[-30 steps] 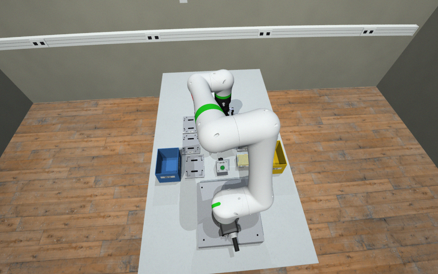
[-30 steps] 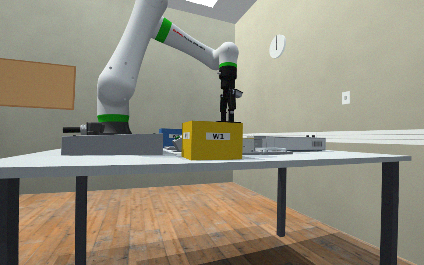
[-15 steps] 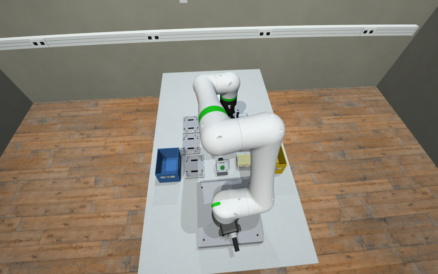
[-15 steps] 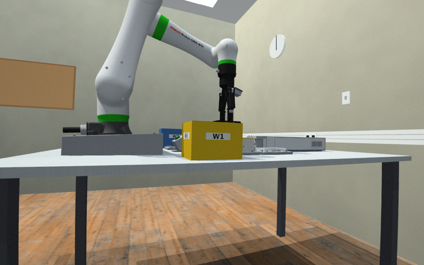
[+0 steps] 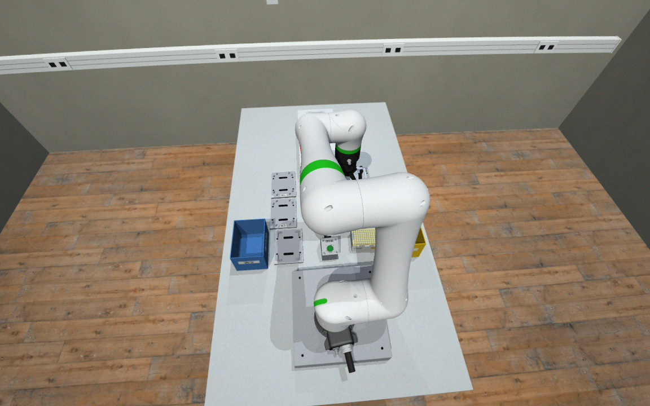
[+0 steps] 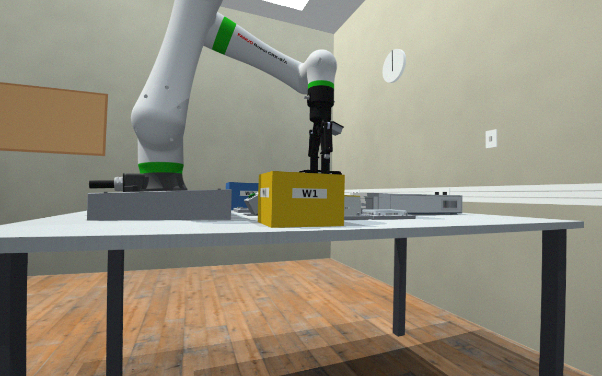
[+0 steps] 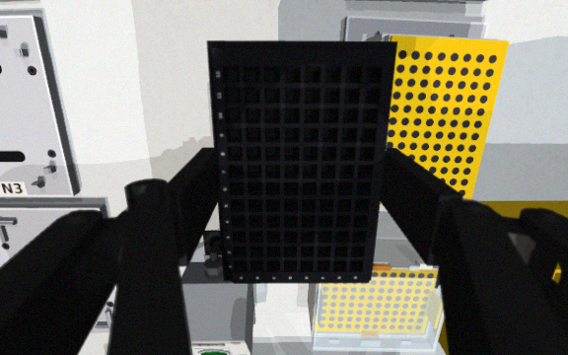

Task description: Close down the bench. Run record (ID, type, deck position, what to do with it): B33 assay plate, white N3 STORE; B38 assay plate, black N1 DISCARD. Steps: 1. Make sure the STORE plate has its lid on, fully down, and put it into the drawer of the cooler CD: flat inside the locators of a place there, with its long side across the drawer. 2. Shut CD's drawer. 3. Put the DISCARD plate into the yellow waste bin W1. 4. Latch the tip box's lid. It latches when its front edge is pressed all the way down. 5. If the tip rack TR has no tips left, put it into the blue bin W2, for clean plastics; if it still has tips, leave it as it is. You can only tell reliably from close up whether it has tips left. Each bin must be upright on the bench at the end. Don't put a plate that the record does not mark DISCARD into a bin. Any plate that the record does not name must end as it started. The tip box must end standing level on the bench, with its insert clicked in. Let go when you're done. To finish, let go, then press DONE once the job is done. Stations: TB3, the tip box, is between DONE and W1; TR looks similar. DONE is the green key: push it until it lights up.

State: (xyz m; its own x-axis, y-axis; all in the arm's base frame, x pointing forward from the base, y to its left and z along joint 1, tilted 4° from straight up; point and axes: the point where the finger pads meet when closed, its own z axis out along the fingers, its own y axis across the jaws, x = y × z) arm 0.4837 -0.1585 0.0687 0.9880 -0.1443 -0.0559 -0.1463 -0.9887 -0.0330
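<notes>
Now: the yellow bin W1 200 mm behind my hand, 220 mm to the right of it and 130 mm below it. Round my hand: nest N4: 100 mm to the right, 160 mm below; tip rack TR: 10 mm behind, 110 mm to the right, 110 mm below; black assay plate: 20 mm below.
</notes>
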